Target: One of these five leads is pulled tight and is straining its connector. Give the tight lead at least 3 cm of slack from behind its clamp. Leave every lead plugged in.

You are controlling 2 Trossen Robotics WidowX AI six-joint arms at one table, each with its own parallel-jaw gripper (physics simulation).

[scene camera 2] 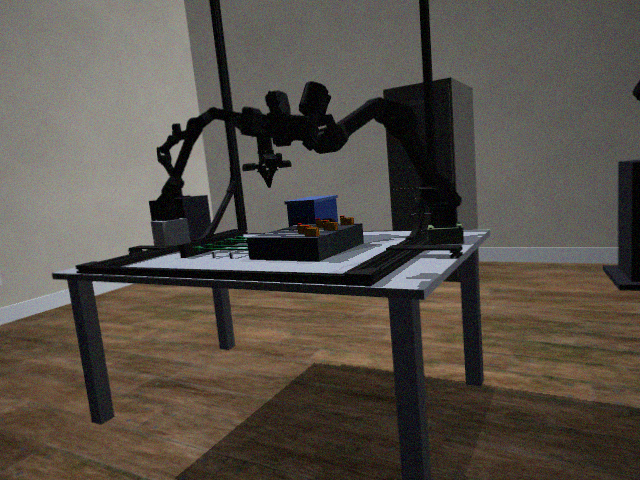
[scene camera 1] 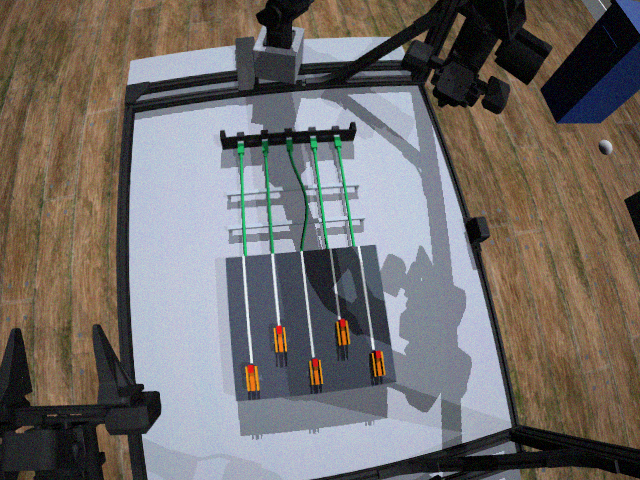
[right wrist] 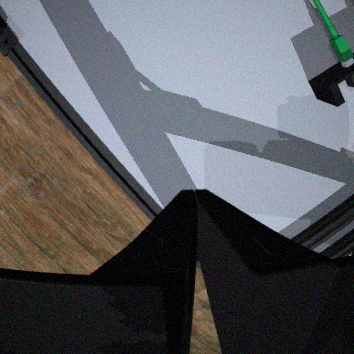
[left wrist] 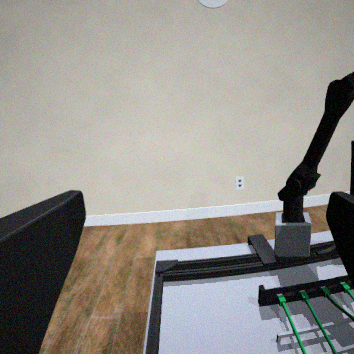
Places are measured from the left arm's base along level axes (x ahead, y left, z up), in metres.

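Where they show: left gripper, fingertip midpoint: (scene camera 1: pixel 55 326) (left wrist: pixel 210 205); right gripper, fingertip midpoint: (scene camera 2: pixel 269 187) (scene camera 1: pixel 440 105) (right wrist: pixel 193 202); left arm's base at its link origin: (scene camera 2: pixel 445 226); right arm's base at its link origin: (scene camera 2: pixel 168 219) (scene camera 1: pixel 279 38) (left wrist: pixel 292 217).
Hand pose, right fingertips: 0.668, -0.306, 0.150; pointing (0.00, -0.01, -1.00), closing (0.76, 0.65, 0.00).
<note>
Each offset is from my right fingertips to the top centre of the thing, as dx, dy, dz. "spot": to the spot under its first point.
Five green leads are plugged into a black rack (scene camera 1: pixel 278 138) (left wrist: pixel 270 297). The middle lead @[spot: -0.036, +0.276, -0.171] (scene camera 1: pixel 306 206) bows sideways; the far-left lead @[spot: +0.032, +0.388, -0.171] (scene camera 1: pixel 242 196), second lead @[spot: -0.009, +0.347, -0.170] (scene camera 1: pixel 268 206), fourth lead @[spot: -0.031, +0.243, -0.171] (scene camera 1: pixel 320 198) and far-right lead @[spot: -0.050, +0.194, -0.171] (scene camera 1: pixel 346 198) look straight, so I cannot tell which is tight. White lengths run over a dark block (scene camera 1: pixel 286 384) (scene camera 2: pixel 281 249) to orange clamps with red tops, such as the middle clamp @[spot: -0.338, +0.391, -0.107] (scene camera 1: pixel 315 374). My left gripper (scene camera 1: pixel 57 329) (left wrist: pixel 210 205) is open and empty, left of the block in scene camera 1. My right gripper (scene camera 2: pixel 268 183) (right wrist: pixel 193 202) is shut on nothing, high, away from the leads.
Two thin pale rails (scene camera 1: pixel 248 196) (scene camera 1: pixel 253 227) stand under the leads between rack and block. A black frame (scene camera 1: pixel 124 206) edges the table. A grey arm base (scene camera 1: pixel 278 59) (left wrist: pixel 292 240) stands behind the rack. A blue box (scene camera 1: pixel 594 82) (scene camera 2: pixel 325 209) stands beyond the table.
</note>
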